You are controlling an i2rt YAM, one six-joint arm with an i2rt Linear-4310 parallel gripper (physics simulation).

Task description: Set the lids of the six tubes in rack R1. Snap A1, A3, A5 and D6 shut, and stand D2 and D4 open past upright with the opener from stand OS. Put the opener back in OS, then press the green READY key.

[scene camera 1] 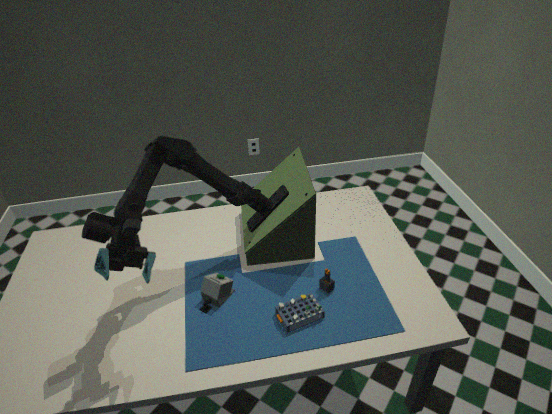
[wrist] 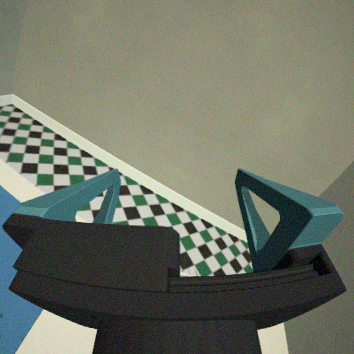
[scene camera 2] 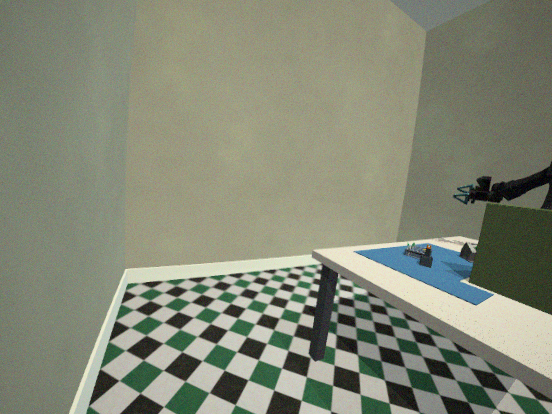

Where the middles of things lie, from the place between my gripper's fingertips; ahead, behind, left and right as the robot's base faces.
I see the grey box with green button (scene camera 1: 216,288) 18 cm behind my hand, 20 cm to the left of it and 28 cm below it.
